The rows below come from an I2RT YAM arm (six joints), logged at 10 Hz.
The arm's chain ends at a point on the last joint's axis. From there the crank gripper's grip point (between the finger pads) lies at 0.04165 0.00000 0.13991 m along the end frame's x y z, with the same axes.
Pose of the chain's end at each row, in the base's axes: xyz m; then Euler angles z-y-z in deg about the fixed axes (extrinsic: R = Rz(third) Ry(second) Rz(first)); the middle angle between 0 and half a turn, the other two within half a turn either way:
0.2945 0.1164 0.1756 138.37 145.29 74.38
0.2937 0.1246 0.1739 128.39 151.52 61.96
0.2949 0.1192 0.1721 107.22 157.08 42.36
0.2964 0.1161 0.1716 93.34 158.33 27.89
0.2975 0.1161 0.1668 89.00 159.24 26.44
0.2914 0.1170 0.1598 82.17 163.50 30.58
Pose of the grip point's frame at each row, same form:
0.2962 0.2252 0.0783 138.37 145.29 74.38
0.3069 0.2189 0.0633 128.39 151.52 61.96
0.3167 0.1930 0.0480 107.22 157.08 42.36
0.3246 0.1781 0.0425 93.34 158.33 27.89
0.3228 0.1752 0.0357 89.00 159.24 26.44
0.2999 0.1700 0.0240 82.17 163.50 30.58

